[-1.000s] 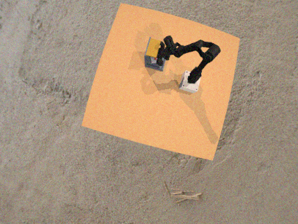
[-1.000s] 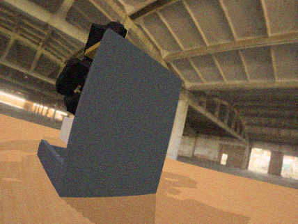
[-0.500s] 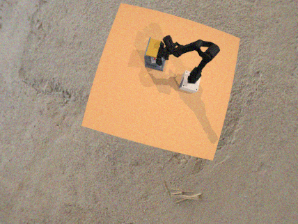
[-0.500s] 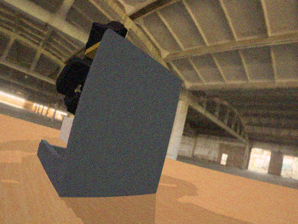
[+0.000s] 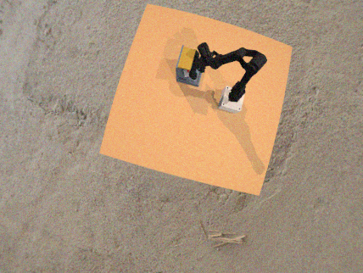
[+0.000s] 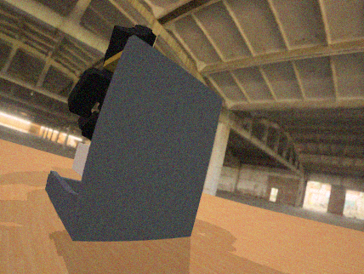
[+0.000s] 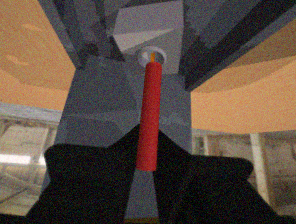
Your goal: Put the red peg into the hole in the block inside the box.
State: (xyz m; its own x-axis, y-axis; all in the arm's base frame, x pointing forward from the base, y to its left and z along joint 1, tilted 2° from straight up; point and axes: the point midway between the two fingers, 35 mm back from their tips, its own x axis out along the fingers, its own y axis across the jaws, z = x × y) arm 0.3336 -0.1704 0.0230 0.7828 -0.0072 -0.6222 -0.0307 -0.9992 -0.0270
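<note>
My gripper tip is 30 mm short of the blue wall and 10 mm to the left of it. Round my gripper tip: red peg (30 mm behind, 10 mm below); then yellow roof (20 mm behind, 10 mm to the right, 100 mm above).
</note>
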